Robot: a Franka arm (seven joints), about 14 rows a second.
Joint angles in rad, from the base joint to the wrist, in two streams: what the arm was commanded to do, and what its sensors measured. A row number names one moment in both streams.
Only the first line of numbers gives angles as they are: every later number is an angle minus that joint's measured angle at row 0.
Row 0, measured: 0.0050 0.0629 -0.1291 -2.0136 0.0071 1.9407 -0.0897
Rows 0 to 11, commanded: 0.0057 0.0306 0.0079 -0.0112 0.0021 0.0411 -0.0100; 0.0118 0.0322 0.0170 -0.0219 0.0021 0.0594 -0.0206; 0.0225 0.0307 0.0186 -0.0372 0.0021 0.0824 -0.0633; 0.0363 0.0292 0.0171 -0.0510 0.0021 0.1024 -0.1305; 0.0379 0.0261 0.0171 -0.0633 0.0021 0.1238 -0.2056; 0.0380 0.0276 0.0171 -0.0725 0.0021 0.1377 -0.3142; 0.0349 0.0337 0.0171 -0.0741 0.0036 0.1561 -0.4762; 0.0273 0.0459 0.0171 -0.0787 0.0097 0.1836 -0.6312; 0.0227 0.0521 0.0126 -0.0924 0.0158 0.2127 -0.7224; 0.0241 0.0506 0.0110 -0.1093 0.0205 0.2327 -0.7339; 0.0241 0.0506 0.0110 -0.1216 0.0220 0.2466 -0.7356; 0.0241 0.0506 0.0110 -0.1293 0.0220 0.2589 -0.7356
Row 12, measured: 0.0256 0.0574 0.0111 -0.1022 0.0079 0.2221 -0.6914
